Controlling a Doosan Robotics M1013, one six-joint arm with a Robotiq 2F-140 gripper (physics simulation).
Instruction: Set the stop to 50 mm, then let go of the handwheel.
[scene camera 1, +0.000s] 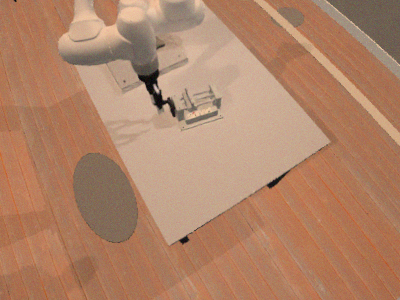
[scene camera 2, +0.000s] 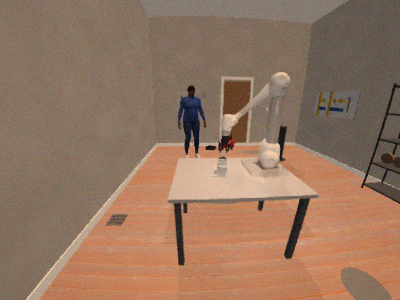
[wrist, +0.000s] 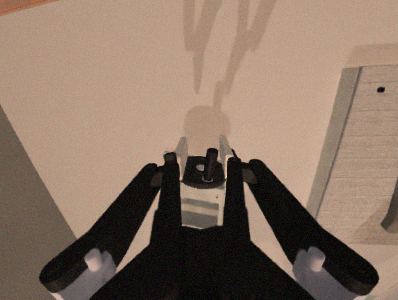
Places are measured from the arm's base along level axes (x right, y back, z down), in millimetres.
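Where they show: gripper, fingertip midpoint: (scene camera 1: 158, 108) (wrist: 203, 145).
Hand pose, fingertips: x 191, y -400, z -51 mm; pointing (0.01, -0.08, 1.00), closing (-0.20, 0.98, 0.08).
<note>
Things, the pixels of their top centre, and the offset from my fingertips. "pt": a spot on its surface instead. Level surfaces: height alone.
- scale strip, surface spot: (scene camera 1: 201, 115) pt dz +44, dx -128, dy -126 mm
- black handwheel, surface spot: (wrist: 192, 175) (scene camera 1: 170, 106) pt dz -4, dx -44, dy -28 mm
- pale table, surface height: dz +95 mm
The pale stop fixture (scene camera 1: 217, 97) (scene camera 2: 221, 169) (wrist: 201, 192) stands on the table, with rods between two end blocks. Its upright stop plate (scene camera 1: 188, 99) sits on the rods, nearer the handwheel end. A small red mark shows at the scale strip (scene camera 1: 201, 115); its numbers are unreadable. The black handwheel (scene camera 1: 173, 106) (wrist: 192, 175) is on the end facing my gripper, and its crank handle (wrist: 211, 161) sticks out toward the upper right in the wrist view. My gripper (scene camera 1: 161, 106) (wrist: 203, 145) is partly open, its fingers either side of the handle with gaps, gripping nothing.
The arm's base plate (scene camera 1: 174, 60) (scene camera 2: 250, 169) (wrist: 360, 150) lies beside the fixture on the pale table (scene camera 1: 225, 165) (scene camera 2: 240, 189) (wrist: 100, 90). A person in blue (scene camera 2: 191, 112) stands behind the table. A shelf rack (scene camera 2: 384, 125) stands at the right wall.
</note>
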